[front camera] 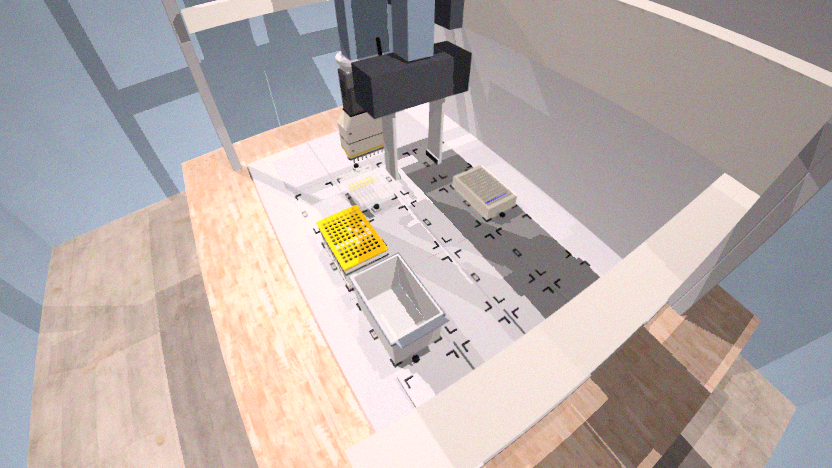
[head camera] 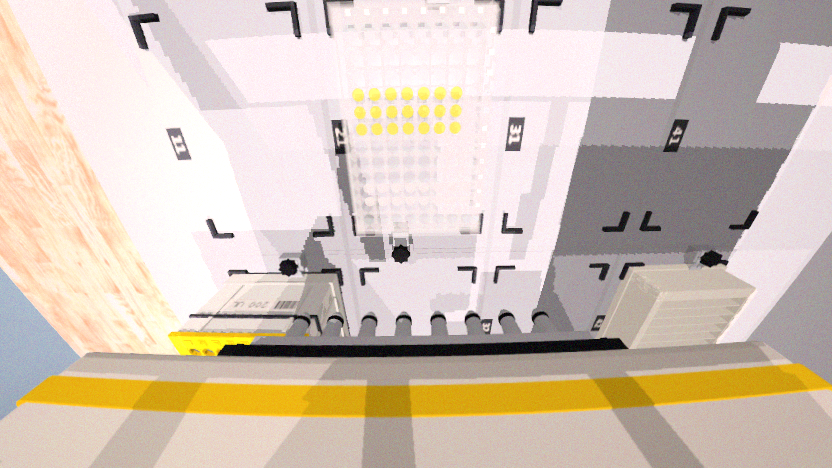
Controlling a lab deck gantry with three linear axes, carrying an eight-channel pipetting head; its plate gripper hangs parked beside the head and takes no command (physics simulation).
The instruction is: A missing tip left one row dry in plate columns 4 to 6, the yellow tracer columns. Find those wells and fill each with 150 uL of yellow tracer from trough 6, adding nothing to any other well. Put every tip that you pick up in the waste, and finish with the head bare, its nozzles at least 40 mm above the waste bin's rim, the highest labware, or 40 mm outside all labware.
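The pipetting head [front camera: 361, 136] is over the far part of the deck, behind the plate; its nozzles [head camera: 403, 320] show no tips. The clear plate [front camera: 372, 195] [head camera: 401, 168] has three lines of yellow wells [head camera: 407, 110]. In the head view, the well position at the right end of each line shows no yellow. The yellow tip rack [front camera: 352, 237] [head camera: 226, 342] has dark holes and several pale spots. The waste bin [front camera: 378, 278] stands in front of it. The beige trough block [front camera: 484, 192] [head camera: 680, 308] shows blue at one end; trough 6 cannot be told. The parked plate gripper [front camera: 414, 165] is open and empty.
The gripper's dark body [front camera: 413, 81] hangs beside the head, its two long fingers reaching low over the deck near the plate. Dark clamp knobs [head camera: 400, 253] stand by the labware. A pale frame beam [front camera: 558, 325] crosses the front, and a grey wall [front camera: 558, 145] bounds the right side.
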